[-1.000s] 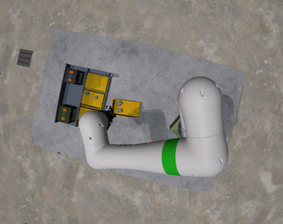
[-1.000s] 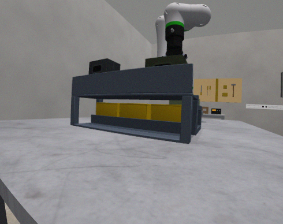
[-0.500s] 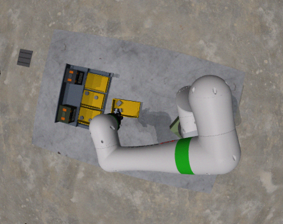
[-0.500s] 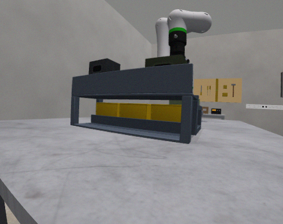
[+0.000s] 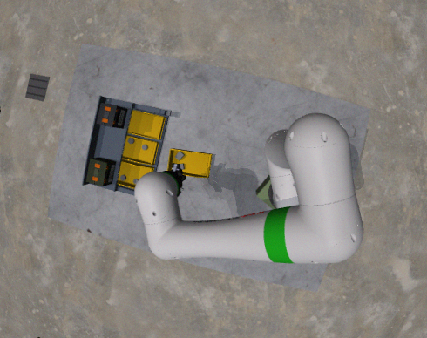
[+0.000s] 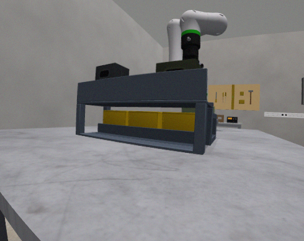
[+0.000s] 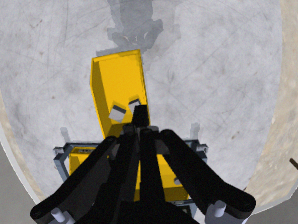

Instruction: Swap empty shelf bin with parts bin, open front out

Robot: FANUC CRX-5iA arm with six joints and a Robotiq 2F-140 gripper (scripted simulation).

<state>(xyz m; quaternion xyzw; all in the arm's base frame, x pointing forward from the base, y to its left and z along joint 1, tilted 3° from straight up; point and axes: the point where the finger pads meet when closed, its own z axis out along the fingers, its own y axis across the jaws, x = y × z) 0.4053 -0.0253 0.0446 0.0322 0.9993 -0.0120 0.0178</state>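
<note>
My gripper is now 4 cm short of the grey part, 7 cm to the left of it and 17 cm above it. The rest, counted from my hand: dark shelf 26 cm ahead, 9 cm to the right, 12 cm below; black box 30 cm ahead, 22 cm to the right, 2 cm below.
</note>
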